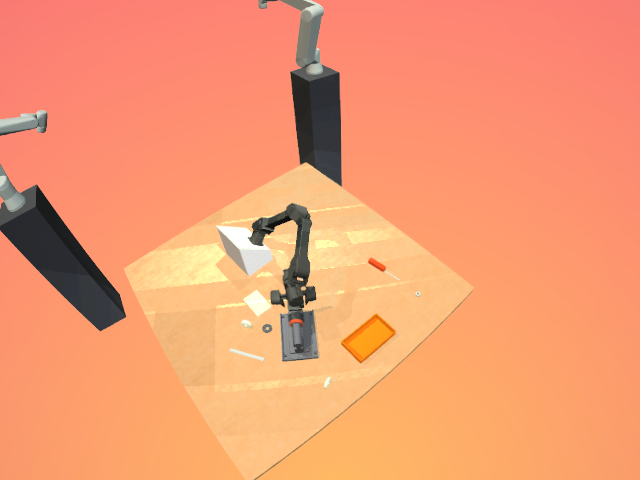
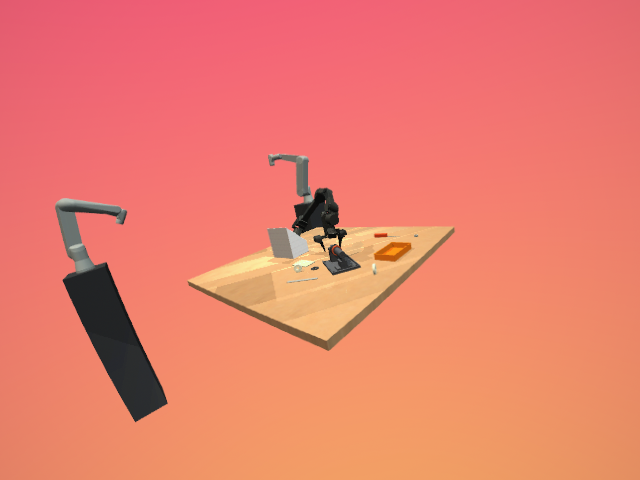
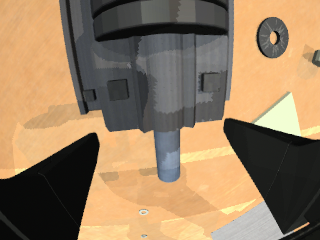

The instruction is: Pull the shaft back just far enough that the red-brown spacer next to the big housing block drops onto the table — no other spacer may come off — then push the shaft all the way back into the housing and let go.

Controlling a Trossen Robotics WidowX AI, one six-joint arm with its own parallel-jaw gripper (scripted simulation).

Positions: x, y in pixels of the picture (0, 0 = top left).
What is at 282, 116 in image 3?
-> A pale card.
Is the gripper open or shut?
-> Open.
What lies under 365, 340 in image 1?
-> An orange tray.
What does the gripper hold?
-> Nothing.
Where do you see a grey support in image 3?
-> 163, 83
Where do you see a grey support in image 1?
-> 298, 342
